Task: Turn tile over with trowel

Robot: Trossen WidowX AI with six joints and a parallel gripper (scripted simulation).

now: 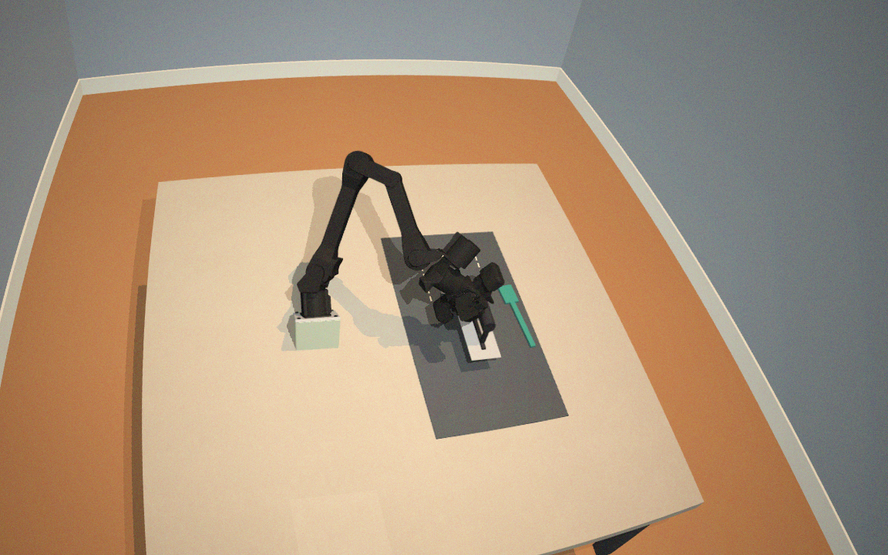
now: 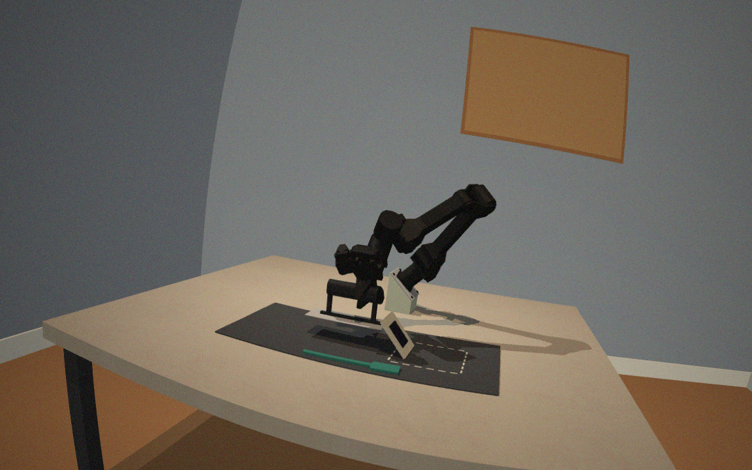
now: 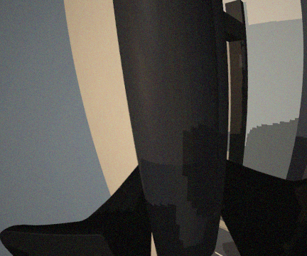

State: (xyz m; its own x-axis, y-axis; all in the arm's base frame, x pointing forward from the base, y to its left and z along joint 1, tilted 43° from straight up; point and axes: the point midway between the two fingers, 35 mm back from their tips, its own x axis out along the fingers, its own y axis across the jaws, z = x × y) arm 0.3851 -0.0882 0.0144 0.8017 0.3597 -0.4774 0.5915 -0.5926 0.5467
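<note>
My gripper tip is now 1 cm past the cream tile, 10 cm to the right of it and 6 cm above it. From my gripper tip the other things lie so: dark mat 2 cm behind, 3 cm to the left, 12 cm below; then green trowel 12 cm ahead, 5 cm to the left, 10 cm below.
</note>
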